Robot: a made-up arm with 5 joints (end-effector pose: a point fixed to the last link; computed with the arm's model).
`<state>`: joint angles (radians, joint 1 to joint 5).
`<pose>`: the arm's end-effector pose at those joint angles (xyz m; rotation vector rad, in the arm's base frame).
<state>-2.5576 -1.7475 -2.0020 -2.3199 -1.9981</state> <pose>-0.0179 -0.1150 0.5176 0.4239 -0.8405 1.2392</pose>
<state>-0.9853 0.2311 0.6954 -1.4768 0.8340</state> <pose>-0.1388 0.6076 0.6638 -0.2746 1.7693 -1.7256</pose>
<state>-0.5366 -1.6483 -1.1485 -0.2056 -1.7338</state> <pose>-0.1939 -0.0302 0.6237 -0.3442 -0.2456 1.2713</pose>
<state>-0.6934 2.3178 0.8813 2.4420 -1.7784</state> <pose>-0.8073 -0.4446 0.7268 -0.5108 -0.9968 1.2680</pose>
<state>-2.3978 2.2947 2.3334 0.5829 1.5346</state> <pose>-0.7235 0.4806 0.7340 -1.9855 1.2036 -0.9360</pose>
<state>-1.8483 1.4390 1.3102 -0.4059 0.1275</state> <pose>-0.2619 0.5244 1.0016 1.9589 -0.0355 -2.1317</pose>
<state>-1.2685 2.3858 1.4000 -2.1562 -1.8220</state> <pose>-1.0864 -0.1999 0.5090 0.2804 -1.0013 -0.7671</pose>
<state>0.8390 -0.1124 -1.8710 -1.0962 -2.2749</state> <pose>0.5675 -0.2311 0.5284 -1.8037 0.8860 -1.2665</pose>
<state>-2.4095 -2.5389 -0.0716 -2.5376 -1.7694</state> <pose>0.2824 0.7276 -0.1973 1.2995 1.4677 1.7803</pose>
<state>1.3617 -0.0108 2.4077 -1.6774 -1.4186</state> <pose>-0.2714 0.4097 0.5315 -1.5895 -0.2215 0.3652</pose>
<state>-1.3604 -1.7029 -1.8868 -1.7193 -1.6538</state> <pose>0.1186 -0.1044 0.5222 0.4519 -0.1965 1.8727</pose>
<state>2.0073 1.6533 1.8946 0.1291 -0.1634</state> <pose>0.4431 0.1383 1.0650 -0.5001 1.3688 0.0278</pose>
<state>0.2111 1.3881 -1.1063 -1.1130 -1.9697</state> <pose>-0.0947 -0.6835 -0.1313 0.9260 -2.8952 -0.0012</pose>
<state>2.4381 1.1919 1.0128 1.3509 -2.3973</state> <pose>0.3009 -0.2690 0.8187 0.3874 -0.4635 -0.5648</pose>
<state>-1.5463 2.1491 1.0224 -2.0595 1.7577</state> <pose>-0.9683 0.2873 0.6842 1.4271 2.0967 -0.0706</pose>
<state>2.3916 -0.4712 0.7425 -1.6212 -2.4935</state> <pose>0.1407 -0.6324 0.2418 -0.3715 1.5648 -1.3477</pose>
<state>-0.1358 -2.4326 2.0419 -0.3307 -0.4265</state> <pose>-0.0806 -0.8268 -0.4941 1.9140 2.0988 0.8982</pose>
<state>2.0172 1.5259 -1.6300 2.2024 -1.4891</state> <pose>0.3837 -0.0389 -0.2197 -0.7390 -2.9650 -0.1439</pose>
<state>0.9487 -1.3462 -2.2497 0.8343 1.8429</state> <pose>0.4894 0.1523 0.3759 1.8240 -1.3651 0.0724</pose>
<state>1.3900 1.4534 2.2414 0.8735 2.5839</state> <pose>0.2345 0.1251 0.9315 -1.5541 -2.1354 0.0424</pose>
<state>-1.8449 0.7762 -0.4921 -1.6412 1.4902</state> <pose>-0.3689 0.7770 0.3939 0.3338 1.4340 -2.0214</pose>
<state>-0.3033 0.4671 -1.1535 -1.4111 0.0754</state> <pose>-0.5374 -0.6799 0.3074 -0.9666 -0.7454 0.4047</pose>
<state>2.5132 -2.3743 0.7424 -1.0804 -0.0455</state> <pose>0.8014 0.0126 -0.4047 -0.2273 -2.6375 -0.6283</pose>
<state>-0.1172 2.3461 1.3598 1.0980 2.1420</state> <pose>-0.4130 -0.7624 0.7495 -2.1189 -0.0654 -1.1683</pose>
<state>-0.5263 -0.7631 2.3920 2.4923 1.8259</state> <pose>0.4250 -0.1478 -0.1494 0.0517 -0.8240 0.0309</pose>
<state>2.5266 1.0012 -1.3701 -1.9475 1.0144</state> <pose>0.6879 0.4591 0.0271 0.2627 -0.9859 2.1121</pose>
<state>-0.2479 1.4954 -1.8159 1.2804 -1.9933</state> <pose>0.0019 -0.2745 -0.1756 -2.9831 0.8089 0.2498</pose>
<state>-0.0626 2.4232 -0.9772 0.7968 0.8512</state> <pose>-0.3199 0.0304 -0.0866 1.9177 -1.0045 1.9013</pose>
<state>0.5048 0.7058 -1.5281 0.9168 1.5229</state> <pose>0.3234 -0.5267 -0.0660 -0.5710 1.0715 2.7116</pose>
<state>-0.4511 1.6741 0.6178 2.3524 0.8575</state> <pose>-0.6414 -0.0833 0.8610 -2.1801 1.2130 -0.4469</pose>
